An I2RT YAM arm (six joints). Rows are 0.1 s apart.
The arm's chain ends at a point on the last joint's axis. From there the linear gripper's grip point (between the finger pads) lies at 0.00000 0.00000 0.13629 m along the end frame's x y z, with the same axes.
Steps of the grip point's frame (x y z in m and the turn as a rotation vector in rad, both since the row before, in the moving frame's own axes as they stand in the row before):
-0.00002 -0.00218 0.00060 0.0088 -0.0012 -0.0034
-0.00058 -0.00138 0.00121 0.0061 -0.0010 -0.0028
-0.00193 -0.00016 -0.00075 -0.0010 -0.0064 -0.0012
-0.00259 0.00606 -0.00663 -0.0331 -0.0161 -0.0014
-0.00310 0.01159 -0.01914 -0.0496 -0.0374 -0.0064
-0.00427 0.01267 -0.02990 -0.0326 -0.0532 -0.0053
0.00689 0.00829 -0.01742 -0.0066 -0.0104 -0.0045
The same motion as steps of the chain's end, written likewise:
0.00015 -0.00098 0.00061 0.0088 -0.0012 -0.0034
-0.00044 -0.00055 0.00121 0.0061 -0.0010 -0.0028
-0.00106 -0.00030 -0.00075 -0.0010 -0.0064 -0.0012
-0.00040 0.00155 -0.00654 -0.0331 -0.0161 -0.0014
0.00197 0.00482 -0.01888 -0.0496 -0.0374 -0.0064
0.00296 0.00821 -0.02963 -0.0326 -0.0532 -0.0053
0.00831 0.00739 -0.01741 -0.0066 -0.0104 -0.0045

